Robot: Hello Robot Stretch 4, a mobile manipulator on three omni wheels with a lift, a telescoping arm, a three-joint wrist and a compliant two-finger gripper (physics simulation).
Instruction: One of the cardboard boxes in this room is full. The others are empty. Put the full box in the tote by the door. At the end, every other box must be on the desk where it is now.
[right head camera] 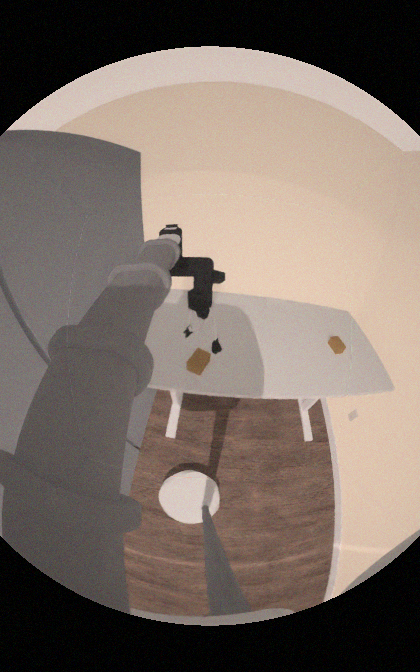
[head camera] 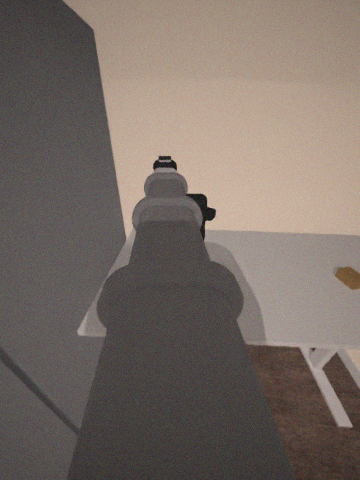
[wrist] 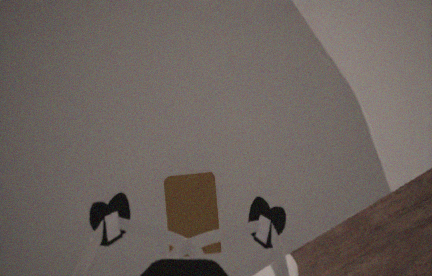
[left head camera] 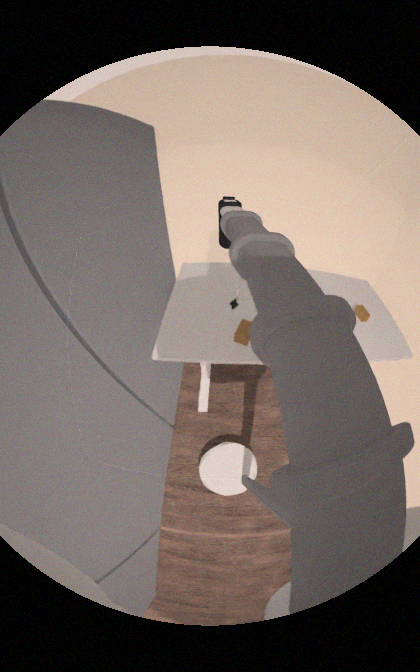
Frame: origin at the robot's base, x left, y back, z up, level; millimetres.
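Where they show: gripper, fingertip midpoint: (wrist: 190,210).
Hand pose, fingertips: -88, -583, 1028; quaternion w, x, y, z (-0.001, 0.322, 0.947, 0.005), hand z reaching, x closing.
Note:
Each offset is from my fingertips to the top centre of the thing, as dx, dy, dz. Level surfaces: height alone.
A brown cardboard box {+11, +18, -56} (left head camera: 243,332) (right head camera: 198,361) (wrist: 192,202) lies on the left part of the white desk {dz -106} (head camera: 300,310) (left head camera: 190,320) (right head camera: 300,370) (wrist: 100,100), in the arm's shadow. A second brown box {-750, -67, -56} (head camera: 348,278) (left head camera: 362,313) (right head camera: 337,345) lies farther right on the desk. My gripper (right head camera: 202,338) (wrist: 190,210) is open and empty, pointing down above the desk at the left box. In the wrist view this box shows between the spread fingertips, below them and apart. In the head view the arm hides the left box and the fingers. The tote and the door do not show.
A tall grey panel (head camera: 50,150) (left head camera: 85,225) (right head camera: 70,200) stands close at the left, by the desk's left end. A white round object (left head camera: 225,467) (right head camera: 185,495) stands on the wooden floor in front of the desk. A beige wall (head camera: 250,150) (right head camera: 250,225) rises behind the desk.

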